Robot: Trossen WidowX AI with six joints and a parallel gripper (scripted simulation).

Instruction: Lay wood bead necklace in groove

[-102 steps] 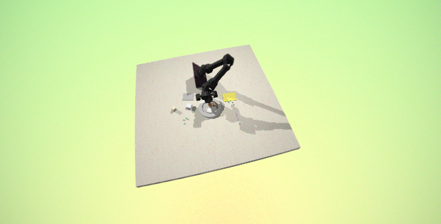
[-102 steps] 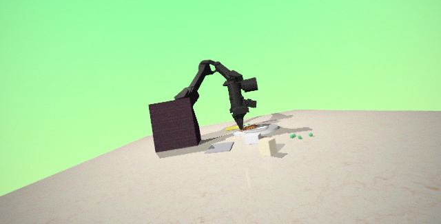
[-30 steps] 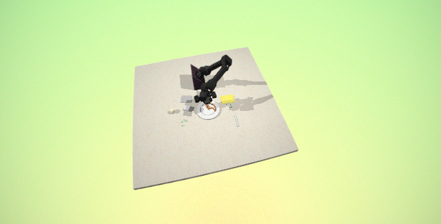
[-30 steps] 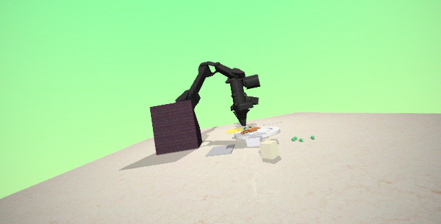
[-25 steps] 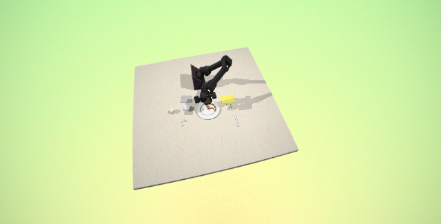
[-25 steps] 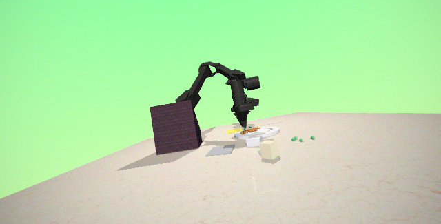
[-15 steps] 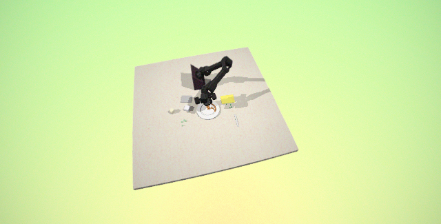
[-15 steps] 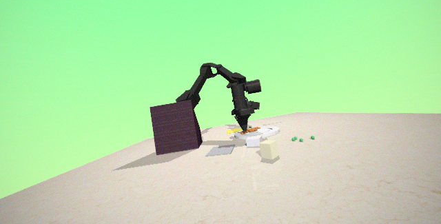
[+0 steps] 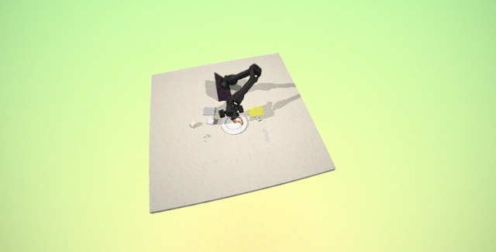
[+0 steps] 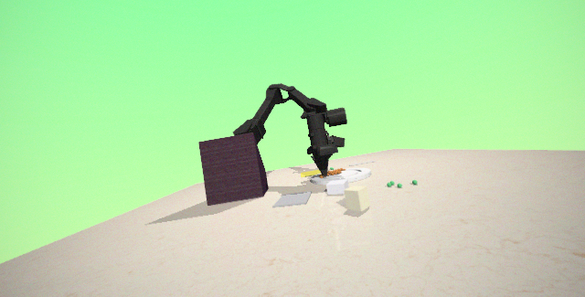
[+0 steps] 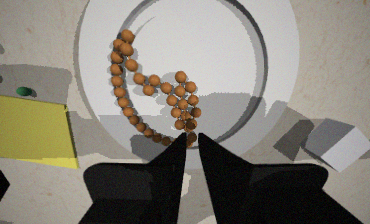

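My gripper tip is now 50 mm short of the round white bead board, 10 mm to the right of it and 10 mm above it. From my gripper tip the other things lie so: cream cube: 20 mm ahead, 310 mm to the right; yellow card: 30 mm behind, 200 mm to the left, 10 mm below; grey flat plate: 110 mm behind, 170 mm to the right, 10 mm below.
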